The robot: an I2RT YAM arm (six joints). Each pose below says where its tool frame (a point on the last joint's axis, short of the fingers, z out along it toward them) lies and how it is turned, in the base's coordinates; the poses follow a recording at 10 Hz.
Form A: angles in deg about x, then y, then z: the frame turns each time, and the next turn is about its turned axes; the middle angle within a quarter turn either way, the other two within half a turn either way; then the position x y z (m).
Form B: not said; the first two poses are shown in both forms.
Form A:
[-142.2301 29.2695 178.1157 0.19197 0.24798 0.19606]
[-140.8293 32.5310 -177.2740 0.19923 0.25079 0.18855]
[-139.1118 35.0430 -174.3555 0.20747 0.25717 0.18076]
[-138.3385 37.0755 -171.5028 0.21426 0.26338 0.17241]
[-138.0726 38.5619 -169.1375 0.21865 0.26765 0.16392]
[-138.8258 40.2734 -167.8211 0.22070 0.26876 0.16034]
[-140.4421 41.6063 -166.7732 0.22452 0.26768 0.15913]
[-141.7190 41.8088 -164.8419 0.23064 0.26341 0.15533]
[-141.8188 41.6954 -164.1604 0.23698 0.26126 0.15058]
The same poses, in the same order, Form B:
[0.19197 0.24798 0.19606 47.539 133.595 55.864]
[0.19923 0.25079 0.18855 44.720 130.816 59.299]
[0.20747 0.25717 0.18076 43.026 128.239 62.095]
[0.21426 0.26338 0.17241 41.338 126.588 64.377]
[0.21865 0.26765 0.16392 39.969 125.574 66.099]
[0.22070 0.26876 0.16034 37.848 125.050 65.711]
[0.22452 0.26768 0.15913 35.646 125.203 64.433]
[0.23064 0.26341 0.15533 34.710 125.810 64.970]
[0.23698 0.26126 0.15058 34.757 125.940 65.613]

